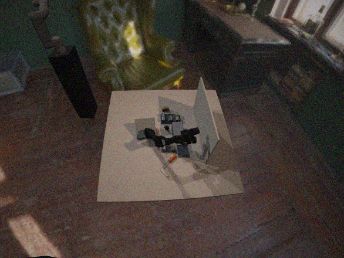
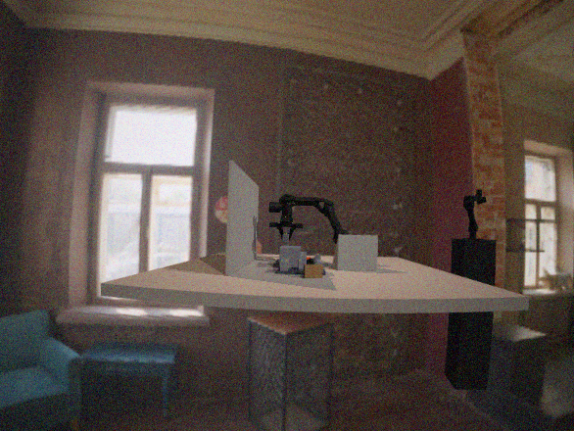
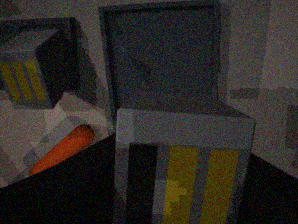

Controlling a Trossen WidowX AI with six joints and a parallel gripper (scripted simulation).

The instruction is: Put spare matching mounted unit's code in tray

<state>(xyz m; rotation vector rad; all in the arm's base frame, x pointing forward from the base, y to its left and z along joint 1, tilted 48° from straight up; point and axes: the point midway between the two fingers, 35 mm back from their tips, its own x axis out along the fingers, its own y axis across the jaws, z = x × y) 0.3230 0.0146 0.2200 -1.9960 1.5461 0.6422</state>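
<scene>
Now: gripper tip 12 cm above the square tray. Round my gripper tip: upright panel: 22 cm to the left, 17 cm ahead, 10 cm above; dark rack: 37 cm to the left, 14 cm behind, 11 cm below; grey spare block: 3 cm above.
</scene>
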